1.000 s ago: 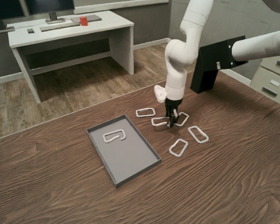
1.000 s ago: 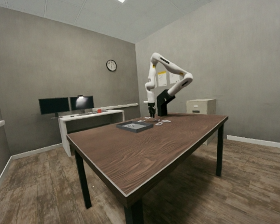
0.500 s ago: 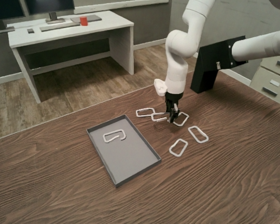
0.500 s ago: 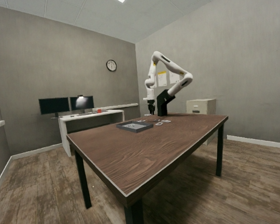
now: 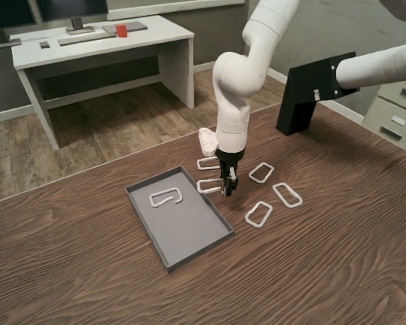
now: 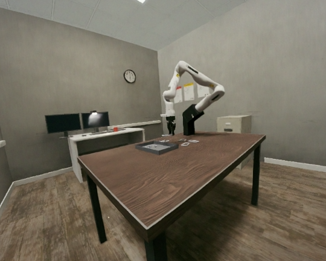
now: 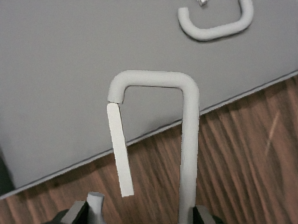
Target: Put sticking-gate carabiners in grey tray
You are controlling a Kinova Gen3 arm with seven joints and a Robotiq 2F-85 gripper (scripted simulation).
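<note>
Right now the grey tray is 140 mm ahead of my hand, 100 mm below it and 50 mm to the right of it.
</note>
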